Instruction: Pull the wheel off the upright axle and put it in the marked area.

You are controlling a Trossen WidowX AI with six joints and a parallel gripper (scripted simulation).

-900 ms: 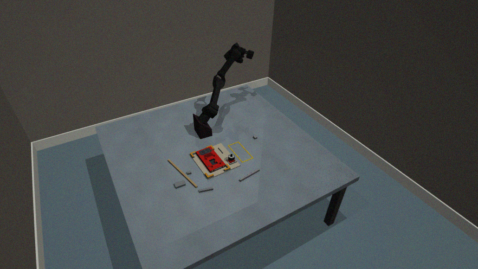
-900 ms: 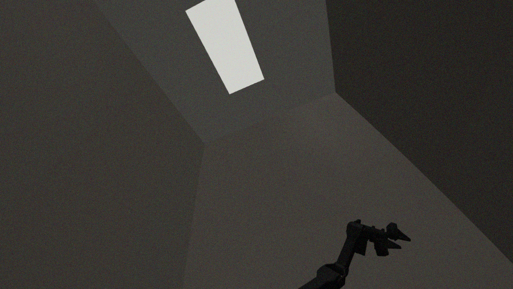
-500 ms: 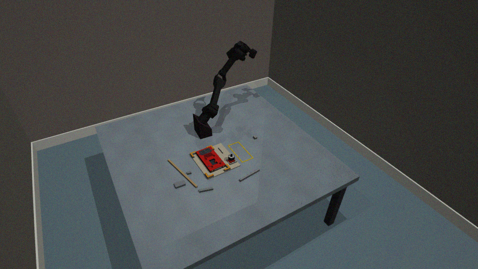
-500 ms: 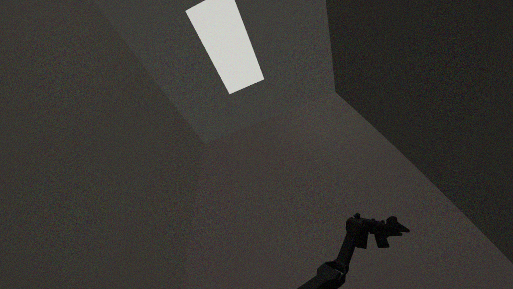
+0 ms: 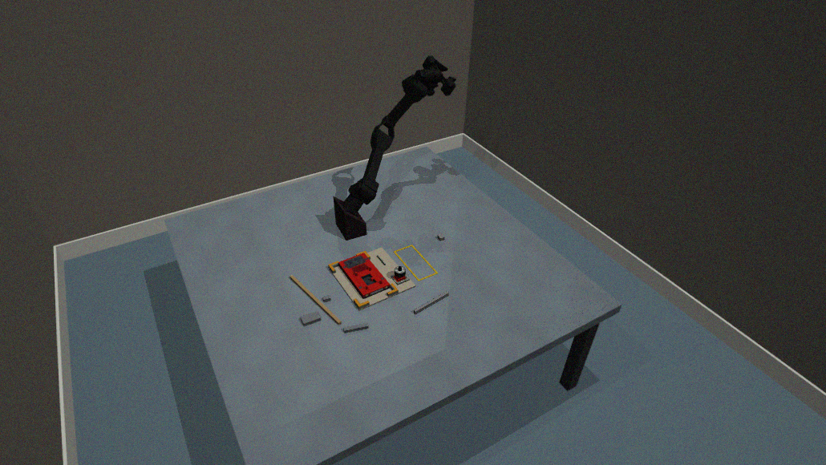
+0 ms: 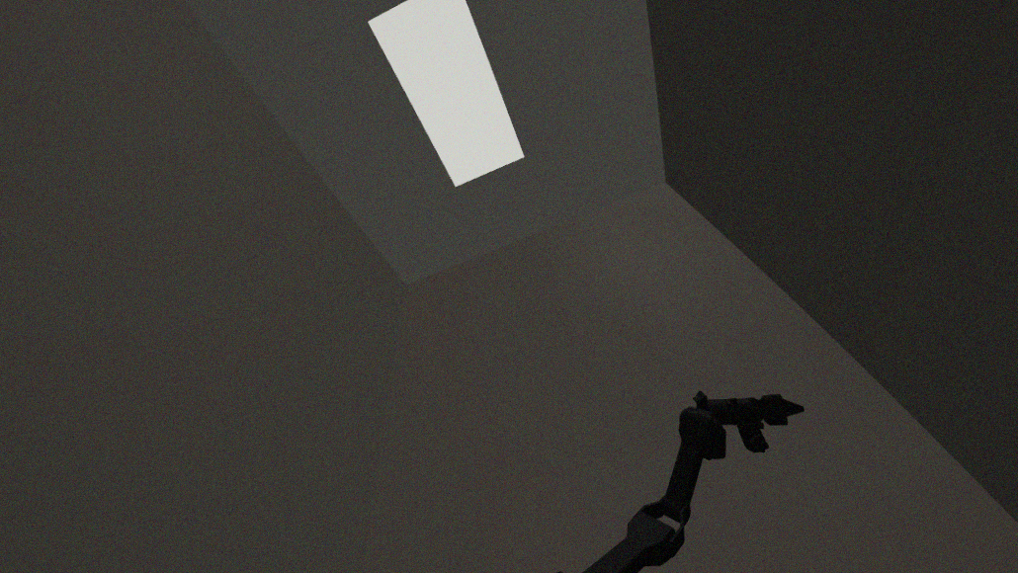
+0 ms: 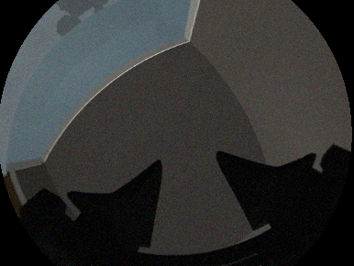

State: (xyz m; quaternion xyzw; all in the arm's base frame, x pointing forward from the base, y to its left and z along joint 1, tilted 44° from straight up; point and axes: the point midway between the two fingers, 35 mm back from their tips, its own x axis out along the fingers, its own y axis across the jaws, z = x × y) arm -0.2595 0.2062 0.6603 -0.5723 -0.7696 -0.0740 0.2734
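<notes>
Right now the wheel is 59 cm ahead of my gripper tip, 60 cm to the right of it and 42 cm below it. Round my gripper tip: grey bar (76 cm ahead, 57 cm to the right, 45 cm below); wooden stick (53 cm ahead, 91 cm to the right, 45 cm below).
</notes>
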